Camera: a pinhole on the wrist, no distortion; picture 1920 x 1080 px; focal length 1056.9 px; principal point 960.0 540.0 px. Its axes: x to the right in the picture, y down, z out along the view. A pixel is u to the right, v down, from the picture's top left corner.
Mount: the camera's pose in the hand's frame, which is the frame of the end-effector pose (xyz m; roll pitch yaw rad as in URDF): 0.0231 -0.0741 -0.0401 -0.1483 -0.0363 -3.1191
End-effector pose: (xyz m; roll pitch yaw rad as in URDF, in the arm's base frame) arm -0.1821 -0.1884 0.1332 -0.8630 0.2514 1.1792
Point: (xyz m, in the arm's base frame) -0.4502 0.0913 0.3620
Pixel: 830.9 138.2
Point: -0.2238 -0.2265 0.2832
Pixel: 1829.7 447.2
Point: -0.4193 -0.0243 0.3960
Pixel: 1070.9 245.8
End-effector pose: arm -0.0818 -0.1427 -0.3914 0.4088 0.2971 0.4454
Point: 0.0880 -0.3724 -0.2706
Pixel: 1031.1 867.6
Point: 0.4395 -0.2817 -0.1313
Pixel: 425.6 594.7
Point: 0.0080 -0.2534 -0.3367
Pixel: 1051.7 577.6
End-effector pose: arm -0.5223 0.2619 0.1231 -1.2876 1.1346 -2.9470
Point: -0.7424 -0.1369 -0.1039
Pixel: 241.6 377.9
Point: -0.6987 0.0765 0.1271
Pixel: 738.3 684.8
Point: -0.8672 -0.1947 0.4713
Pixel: 1292.2 975.2
